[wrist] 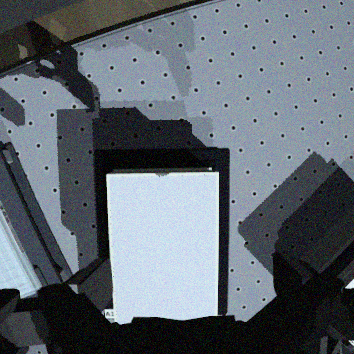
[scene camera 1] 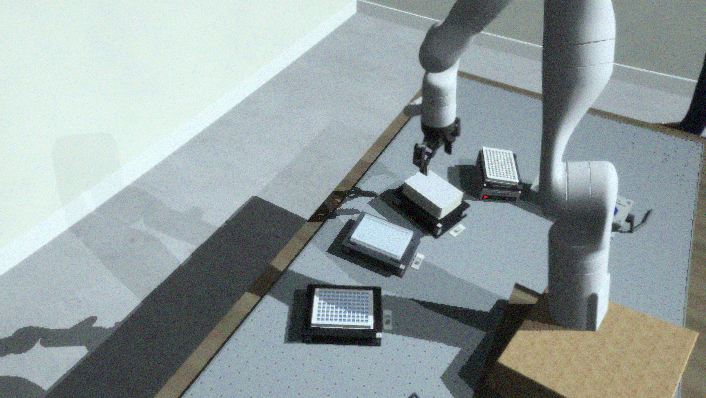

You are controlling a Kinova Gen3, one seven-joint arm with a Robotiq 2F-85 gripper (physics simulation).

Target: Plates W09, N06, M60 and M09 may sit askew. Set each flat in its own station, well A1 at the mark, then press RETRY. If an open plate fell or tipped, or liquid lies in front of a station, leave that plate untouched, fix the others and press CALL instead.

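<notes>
My gripper (scene camera 1: 436, 159) (wrist: 190, 273) is open and empty, above the deep white plate (scene camera 1: 432, 192) (wrist: 162, 240). That plate sits on a black station (wrist: 224, 225); an A1 mark (wrist: 109, 314) shows at its lower left corner in the wrist view. A pale plate (scene camera 1: 382, 236) (wrist: 15, 262) rests on the neighbouring station (wrist: 31, 215). A white well plate (scene camera 1: 342, 307) lies on the nearest black station (scene camera 1: 345, 337). Another well plate (scene camera 1: 500, 165) lies on a dark unit (scene camera 1: 501, 195) with a red light. Plate names are unreadable, and small tilts cannot be told.
A panel (scene camera 1: 624, 206) with a blue button (scene camera 1: 615, 210) is partly hidden behind the arm, a dark curved object (scene camera 1: 631, 226) beside it. The arm base stands on a brown block (scene camera 1: 600, 350). Small tags (scene camera 1: 457, 230) (scene camera 1: 417, 261) (scene camera 1: 387, 320) lie beside three stations.
</notes>
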